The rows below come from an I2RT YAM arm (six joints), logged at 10 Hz.
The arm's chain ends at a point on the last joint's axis. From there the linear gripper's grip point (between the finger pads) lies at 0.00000 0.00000 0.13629 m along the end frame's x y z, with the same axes.
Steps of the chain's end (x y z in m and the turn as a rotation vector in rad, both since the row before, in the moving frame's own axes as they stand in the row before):
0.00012 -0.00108 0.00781 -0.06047 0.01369 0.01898
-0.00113 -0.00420 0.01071 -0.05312 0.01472 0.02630
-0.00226 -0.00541 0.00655 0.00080 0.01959 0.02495
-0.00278 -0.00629 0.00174 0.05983 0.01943 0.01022
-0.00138 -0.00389 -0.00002 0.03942 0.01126 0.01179
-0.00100 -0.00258 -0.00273 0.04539 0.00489 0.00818
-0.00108 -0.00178 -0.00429 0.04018 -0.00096 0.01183
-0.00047 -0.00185 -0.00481 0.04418 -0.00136 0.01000
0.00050 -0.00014 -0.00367 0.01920 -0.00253 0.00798
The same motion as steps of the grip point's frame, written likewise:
0.00191 0.00717 0.00755 -0.06047 0.01369 0.01898
0.00078 0.00306 0.01050 -0.05312 0.01472 0.02630
0.00041 -0.00549 0.00652 0.00080 0.01959 0.02495
-0.00009 -0.01443 0.00147 0.05983 0.01943 0.01022
0.00019 -0.00925 -0.00013 0.03942 0.01126 0.01179
-0.00031 -0.00876 -0.00287 0.04539 0.00489 0.00818
-0.00118 -0.00726 -0.00440 0.04018 -0.00096 0.01183
-0.00063 -0.00787 -0.00494 0.04418 -0.00136 0.01000
0.00017 -0.00276 -0.00370 0.01920 -0.00253 0.00798

